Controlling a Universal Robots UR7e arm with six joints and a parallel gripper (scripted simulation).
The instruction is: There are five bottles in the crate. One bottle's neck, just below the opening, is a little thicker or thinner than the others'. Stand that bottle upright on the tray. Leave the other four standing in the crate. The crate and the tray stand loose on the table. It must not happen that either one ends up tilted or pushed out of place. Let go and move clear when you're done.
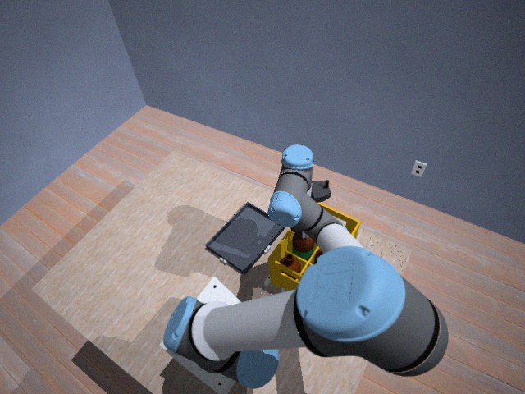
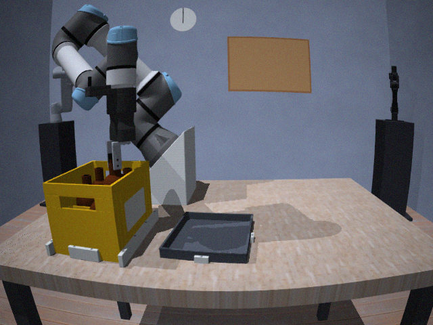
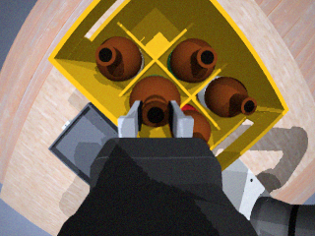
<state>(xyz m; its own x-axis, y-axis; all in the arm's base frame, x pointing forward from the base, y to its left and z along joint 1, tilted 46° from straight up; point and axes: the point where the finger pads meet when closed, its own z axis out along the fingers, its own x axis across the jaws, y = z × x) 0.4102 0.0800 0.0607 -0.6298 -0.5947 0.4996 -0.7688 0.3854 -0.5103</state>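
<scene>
The yellow crate lies 120 mm below my hand and 40 mm to the right of it. Round my hand: dark tray: 220 mm to the left, 190 mm below, 50 mm behind; then bottle: 110 mm below, 90 mm ahead, 10 mm to the left.
</scene>
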